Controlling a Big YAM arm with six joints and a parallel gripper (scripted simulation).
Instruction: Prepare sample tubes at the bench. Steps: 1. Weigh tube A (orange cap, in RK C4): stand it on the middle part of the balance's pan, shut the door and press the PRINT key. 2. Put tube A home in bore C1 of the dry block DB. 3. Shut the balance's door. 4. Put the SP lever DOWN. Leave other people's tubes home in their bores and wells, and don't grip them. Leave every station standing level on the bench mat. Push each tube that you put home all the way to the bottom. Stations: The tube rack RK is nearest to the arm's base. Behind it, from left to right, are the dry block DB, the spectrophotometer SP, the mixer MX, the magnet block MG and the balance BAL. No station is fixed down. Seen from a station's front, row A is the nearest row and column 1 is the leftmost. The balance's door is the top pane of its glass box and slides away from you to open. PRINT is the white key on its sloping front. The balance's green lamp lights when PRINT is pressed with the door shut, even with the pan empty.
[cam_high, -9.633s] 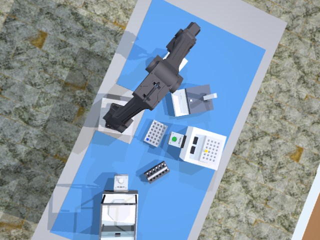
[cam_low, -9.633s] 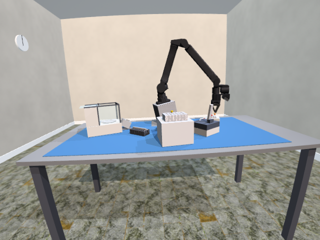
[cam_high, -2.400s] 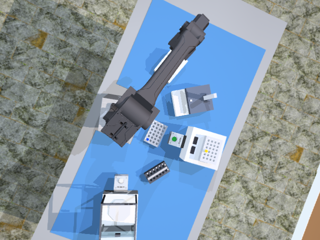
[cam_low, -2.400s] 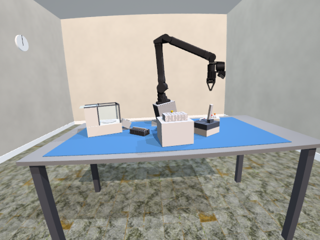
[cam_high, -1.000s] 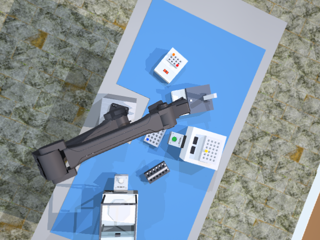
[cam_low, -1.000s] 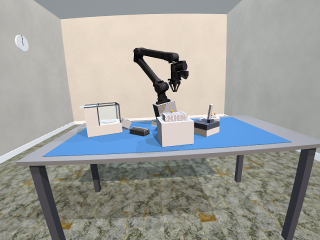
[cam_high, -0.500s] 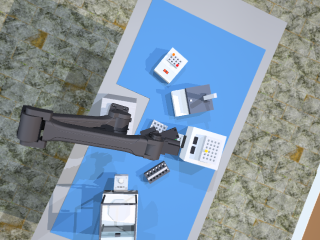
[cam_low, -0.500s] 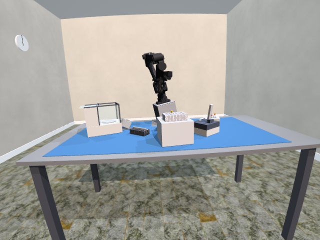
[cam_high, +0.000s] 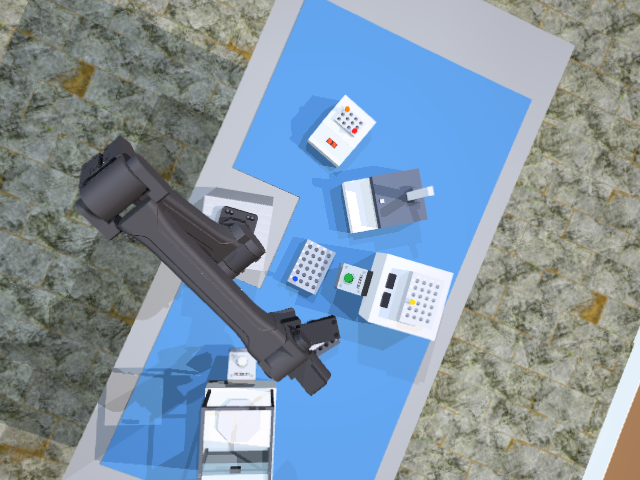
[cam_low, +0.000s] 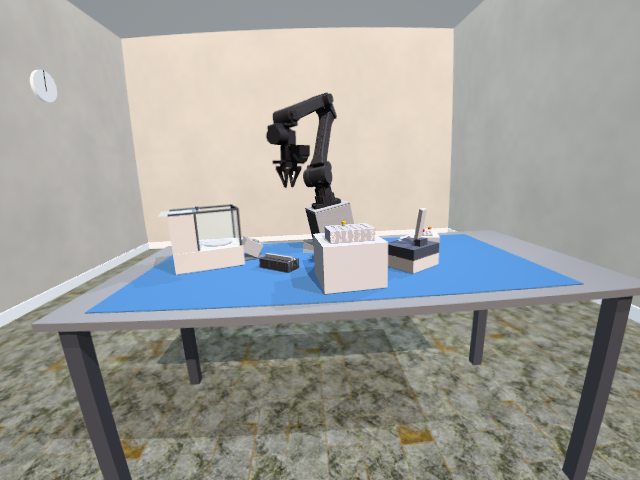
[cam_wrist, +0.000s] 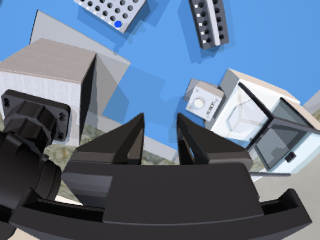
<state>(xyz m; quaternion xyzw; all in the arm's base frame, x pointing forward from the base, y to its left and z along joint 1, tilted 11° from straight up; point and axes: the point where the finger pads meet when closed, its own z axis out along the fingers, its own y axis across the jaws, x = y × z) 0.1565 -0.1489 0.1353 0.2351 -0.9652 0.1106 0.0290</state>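
My gripper is now 370 mm to the left of the balance door and 70 mm above it. Also, from my hand: tube rack RK: 260 mm below, 140 mm to the left, 60 mm ahead; white key: 210 mm below, 140 mm to the right, 50 mm behind; black magnet block: 260 mm below, 120 mm ahead, 60 mm to the right.
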